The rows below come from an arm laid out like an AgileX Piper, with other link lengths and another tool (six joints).
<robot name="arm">
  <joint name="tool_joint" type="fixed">
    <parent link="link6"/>
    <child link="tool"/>
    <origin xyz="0.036 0.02 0.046" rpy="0.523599 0 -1.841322"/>
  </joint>
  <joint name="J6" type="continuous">
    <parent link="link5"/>
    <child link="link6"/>
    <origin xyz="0 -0.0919 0" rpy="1.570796 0 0"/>
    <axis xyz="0 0 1"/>
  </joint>
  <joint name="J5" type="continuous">
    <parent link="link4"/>
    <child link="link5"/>
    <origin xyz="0 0 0" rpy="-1.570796 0 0"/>
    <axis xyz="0 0 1"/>
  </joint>
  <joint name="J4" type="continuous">
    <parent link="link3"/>
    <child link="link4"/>
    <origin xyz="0.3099 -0.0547 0" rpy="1.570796 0 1.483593"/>
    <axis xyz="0 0 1"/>
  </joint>
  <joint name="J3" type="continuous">
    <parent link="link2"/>
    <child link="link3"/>
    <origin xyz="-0.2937 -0.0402 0" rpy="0 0 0"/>
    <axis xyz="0 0 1"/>
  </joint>
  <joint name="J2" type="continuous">
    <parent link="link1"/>
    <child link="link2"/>
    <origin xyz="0 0 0" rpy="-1.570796 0 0"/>
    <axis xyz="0 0 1"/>
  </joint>
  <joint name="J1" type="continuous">
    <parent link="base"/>
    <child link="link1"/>
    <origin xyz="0 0 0.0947" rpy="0 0 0"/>
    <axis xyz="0 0 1"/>
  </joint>
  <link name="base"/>
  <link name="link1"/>
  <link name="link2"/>
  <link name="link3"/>
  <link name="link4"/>
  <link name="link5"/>
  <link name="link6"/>
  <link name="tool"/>
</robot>
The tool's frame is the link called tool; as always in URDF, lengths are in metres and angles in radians. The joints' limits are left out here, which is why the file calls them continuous.
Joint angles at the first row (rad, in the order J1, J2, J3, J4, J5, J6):
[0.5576, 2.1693, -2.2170, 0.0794, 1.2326, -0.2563]
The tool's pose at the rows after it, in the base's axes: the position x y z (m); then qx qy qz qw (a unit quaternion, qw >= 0):
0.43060 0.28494 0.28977 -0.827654 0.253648 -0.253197 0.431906
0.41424 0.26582 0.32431 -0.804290 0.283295 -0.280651 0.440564
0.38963 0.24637 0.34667 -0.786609 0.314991 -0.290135 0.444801
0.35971 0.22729 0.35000 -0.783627 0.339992 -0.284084 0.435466
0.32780 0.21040 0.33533 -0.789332 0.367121 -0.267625 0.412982
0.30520 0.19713 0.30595 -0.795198 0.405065 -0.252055 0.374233
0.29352 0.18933 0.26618 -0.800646 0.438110 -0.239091 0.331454
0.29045 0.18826 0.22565 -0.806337 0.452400 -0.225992 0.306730
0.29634 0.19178 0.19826 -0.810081 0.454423 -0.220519 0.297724
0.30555 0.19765 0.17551 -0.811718 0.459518 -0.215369 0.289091
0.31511 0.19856 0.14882 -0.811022 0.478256 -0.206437 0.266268
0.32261 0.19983 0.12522 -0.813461 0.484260 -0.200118 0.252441
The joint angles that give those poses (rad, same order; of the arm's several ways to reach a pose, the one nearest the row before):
[0.5576, 2.0708, -2.2002, -0.0208, 1.2397, -0.0845]
[0.5451, 1.9627, -2.1411, -0.0493, 1.2418, -0.0121]
[0.5338, 1.8395, -2.0339, -0.0565, 1.2434, 0.0531]
[0.5275, 1.7128, -1.8793, -0.0565, 1.2456, 0.0953]
[0.5276, 1.5952, -1.6957, -0.0565, 1.2476, 0.1386]
[0.5276, 1.5234, -1.5286, -0.0727, 1.2495, 0.2070]
[0.5276, 1.5023, -1.3848, -0.0933, 1.2260, 0.2729]
[0.5276, 1.5200, -1.2767, -0.0959, 1.1624, 0.3014]
[0.5276, 1.5640, -1.2379, -0.0982, 1.1026, 0.3083]
[0.5276, 1.6239, -1.2333, -0.0989, 1.0602, 0.3204]
[0.5146, 1.6965, -1.2333, -0.0989, 1.0397, 0.3455]
[0.5076, 1.7587, -1.2333, -0.1008, 1.0096, 0.3519]

